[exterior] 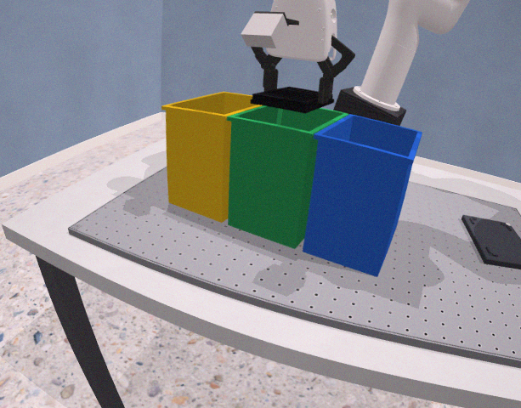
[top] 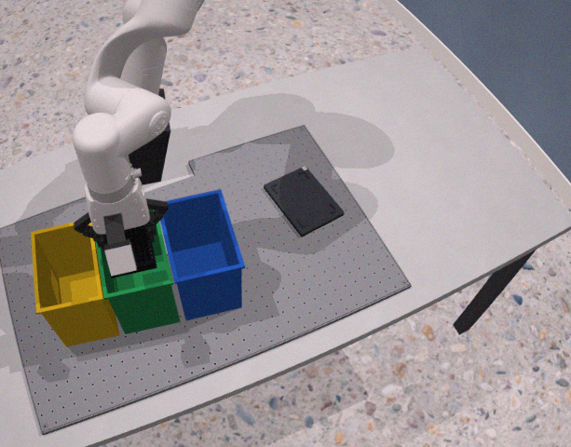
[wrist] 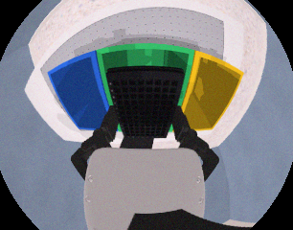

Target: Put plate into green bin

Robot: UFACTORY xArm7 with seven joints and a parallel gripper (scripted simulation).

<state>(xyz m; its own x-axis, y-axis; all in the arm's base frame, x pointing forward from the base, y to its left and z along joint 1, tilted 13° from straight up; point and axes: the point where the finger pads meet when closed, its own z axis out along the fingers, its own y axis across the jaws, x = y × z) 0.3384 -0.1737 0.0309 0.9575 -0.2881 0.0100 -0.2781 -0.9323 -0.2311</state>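
My gripper is now 130 mm above the green bin. From my hand the other things lie so: blue bin: 130 mm to the left, 130 mm below, 40 mm ahead; then yellow bin: 130 mm to the right, 130 mm below, 40 mm behind; then black 96-well plate: 10 mm below.
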